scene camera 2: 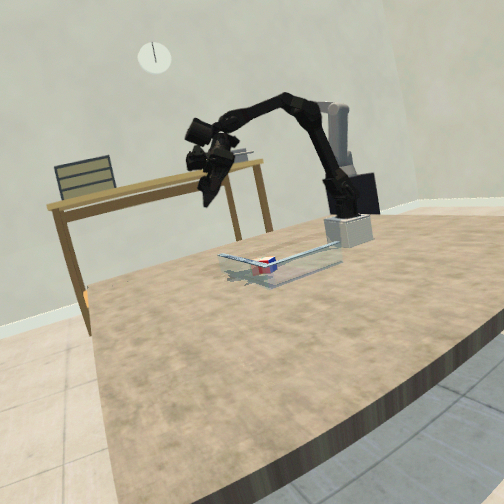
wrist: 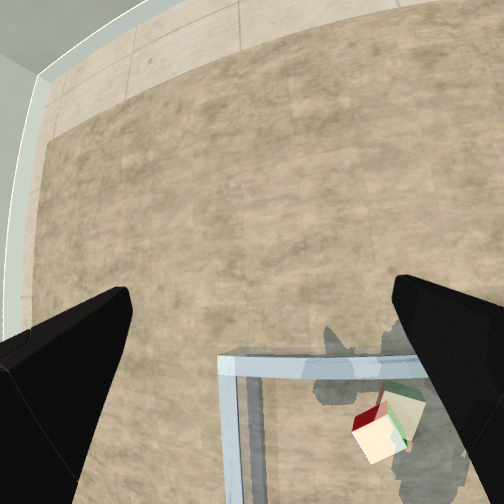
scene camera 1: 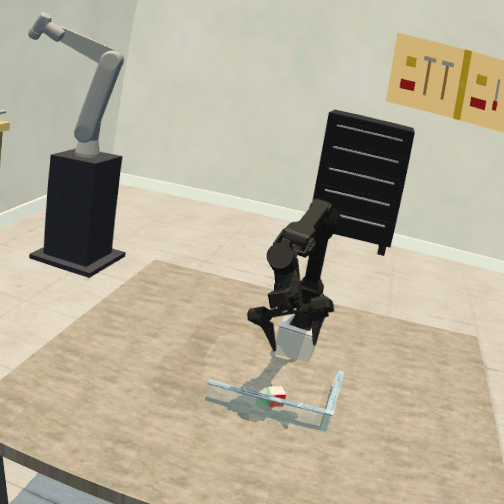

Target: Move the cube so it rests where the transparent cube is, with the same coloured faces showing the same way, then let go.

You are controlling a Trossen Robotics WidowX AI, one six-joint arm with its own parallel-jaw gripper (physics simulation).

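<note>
The small cube (scene camera 1: 276, 397) lies on the table inside a clear L-shaped corner frame (scene camera 1: 300, 404). It shows red, cream and green faces in the wrist view (wrist: 384, 428), and red, white and blue in the second scene view (scene camera 2: 265, 265). A faint green-tinted transparent cube seems to overlap it in the wrist view. My gripper (scene camera 1: 291, 334) (scene camera 2: 212, 178) hangs high above the table, behind the cube. Its fingers (wrist: 250, 380) are spread wide and empty.
The clear frame also shows in the wrist view (wrist: 240, 420). The arm's grey base block (scene camera 2: 349, 230) stands on the table's far side. A second arm on a black pedestal (scene camera 1: 78, 205), a black rack (scene camera 1: 365, 180) and a wooden table (scene camera 2: 150, 195) stand off the table.
</note>
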